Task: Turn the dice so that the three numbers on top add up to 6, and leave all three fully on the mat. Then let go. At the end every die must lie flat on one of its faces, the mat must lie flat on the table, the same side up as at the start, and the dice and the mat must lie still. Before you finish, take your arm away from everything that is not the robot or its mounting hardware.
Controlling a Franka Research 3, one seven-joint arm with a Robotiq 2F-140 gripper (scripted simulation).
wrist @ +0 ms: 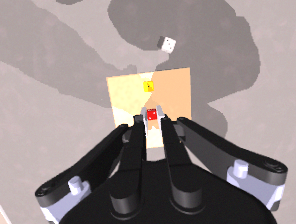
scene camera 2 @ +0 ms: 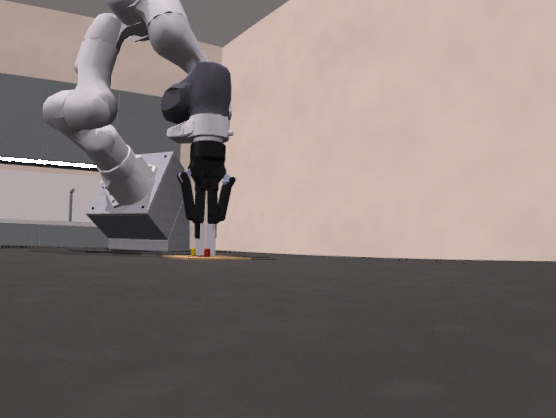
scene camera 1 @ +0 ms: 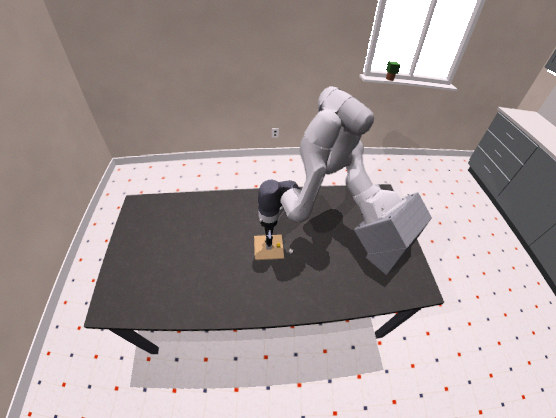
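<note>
Wrist view: my gripper is in frame. I see my gripper and a tan mat.
</note>
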